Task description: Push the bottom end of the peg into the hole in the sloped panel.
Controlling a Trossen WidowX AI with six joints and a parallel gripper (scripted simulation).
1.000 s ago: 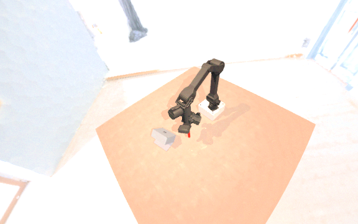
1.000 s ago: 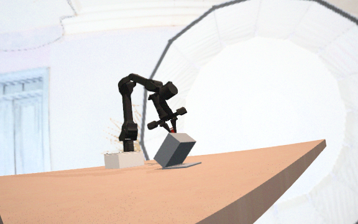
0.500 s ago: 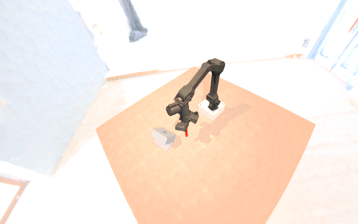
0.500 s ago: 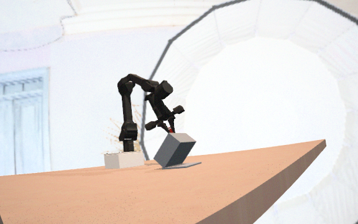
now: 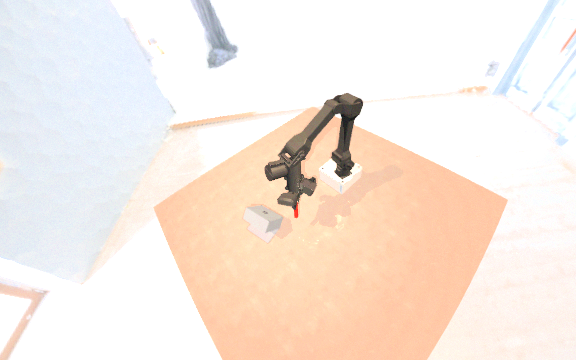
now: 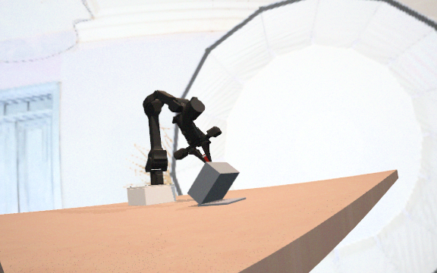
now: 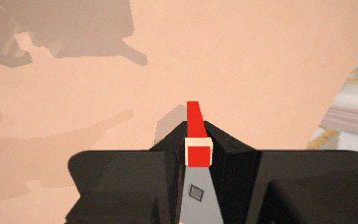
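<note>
Right now my gripper tip is 13 cm short of the grey sloped panel, 8 cm to the left of it and 7 cm above it. Round my gripper tip: thin grey foot plate: 15 cm ahead, 7 cm to the right, 13 cm below; then peg: 1 cm behind, 2 cm above.
</note>
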